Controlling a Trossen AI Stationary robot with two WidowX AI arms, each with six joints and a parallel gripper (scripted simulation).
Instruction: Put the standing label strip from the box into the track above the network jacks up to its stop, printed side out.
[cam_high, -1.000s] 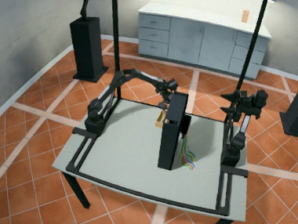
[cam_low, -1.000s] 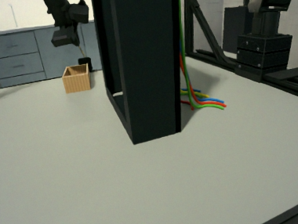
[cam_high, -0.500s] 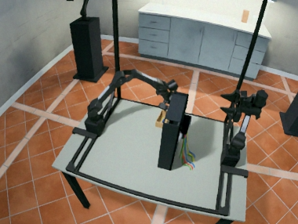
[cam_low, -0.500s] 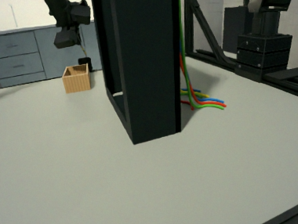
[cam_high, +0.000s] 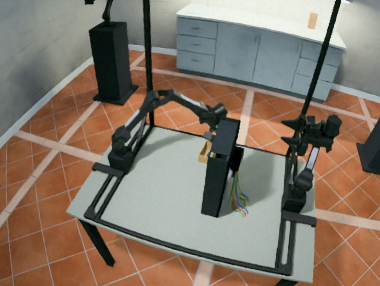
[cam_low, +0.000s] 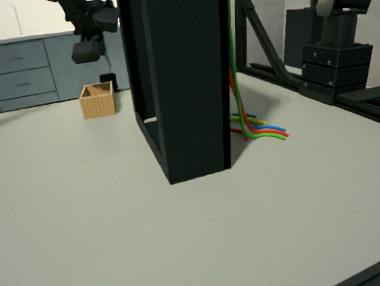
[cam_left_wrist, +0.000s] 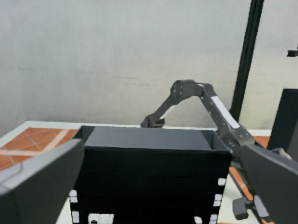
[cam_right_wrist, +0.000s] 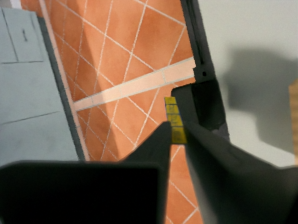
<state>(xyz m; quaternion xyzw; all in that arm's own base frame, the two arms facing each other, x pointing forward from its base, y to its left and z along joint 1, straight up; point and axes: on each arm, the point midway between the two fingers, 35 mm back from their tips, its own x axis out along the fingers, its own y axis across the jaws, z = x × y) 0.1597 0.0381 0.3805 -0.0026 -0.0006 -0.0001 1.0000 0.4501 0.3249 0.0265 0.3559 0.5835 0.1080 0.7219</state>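
Right now the yellow label strip is 30 mm behind my right hand, 20 mm to the left of it and 40 mm below it. The rest, counted from my right hand: small box (90 mm ahead, 30 mm to the right, 130 mm below).
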